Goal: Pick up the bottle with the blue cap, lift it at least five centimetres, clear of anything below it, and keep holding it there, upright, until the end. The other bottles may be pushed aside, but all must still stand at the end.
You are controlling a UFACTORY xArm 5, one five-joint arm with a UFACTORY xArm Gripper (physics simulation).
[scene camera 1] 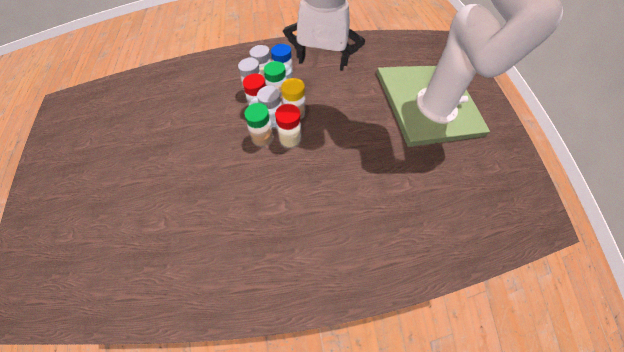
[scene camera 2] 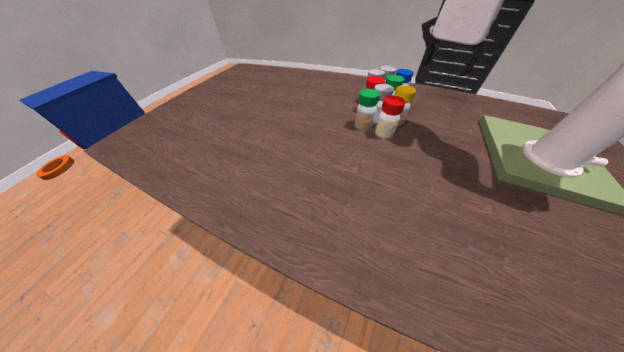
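Where they show: gripper, fingertip midpoint: [scene camera 1: 322,63] [scene camera 2: 443,69]; arm's base, link origin: [scene camera 1: 436,105] [scene camera 2: 549,158].
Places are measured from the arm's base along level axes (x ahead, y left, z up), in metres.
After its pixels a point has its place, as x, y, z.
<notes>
The bottle with the blue cap [scene camera 1: 281,53] @[0.387, -0.222, 0.080] [scene camera 2: 404,75] @[0.387, -0.212, 0.076] stands upright at the back right corner of a tight cluster; its body is mostly hidden by the others. A green-capped bottle [scene camera 1: 274,72] @[0.421, -0.153, 0.080] [scene camera 2: 394,82] @[0.420, -0.143, 0.076] stands just in front of it, and a grey-capped bottle [scene camera 1: 259,54] @[0.444, -0.239, 0.080] [scene camera 2: 388,71] @[0.440, -0.228, 0.078] to its left. My gripper [scene camera 1: 322,65] @[0.321, -0.085, 0.142] is open and empty, to the right of the blue cap in the scene camera 1 view and above the table. In the scene camera 2 view the gripper [scene camera 2: 451,60] @[0.321, -0.085, 0.142] hangs in front of a black panel, its dark fingers hard to make out.
Also standing in the cluster are a yellow-capped bottle [scene camera 1: 293,90] @[0.391, -0.077, 0.080] [scene camera 2: 405,94] @[0.391, -0.065, 0.077], a front red-capped bottle [scene camera 1: 288,117] @[0.422, -0.002, 0.080] [scene camera 2: 393,106] @[0.423, 0.012, 0.076], a front green-capped bottle [scene camera 1: 257,116] @[0.487, -0.027, 0.079] [scene camera 2: 369,98] @[0.485, -0.013, 0.077] and several others. The arm's base is on a green slab [scene camera 1: 400,90] @[0.084, -0.076, 0.000] [scene camera 2: 492,145] @[0.126, -0.027, -0.010] at the right.
</notes>
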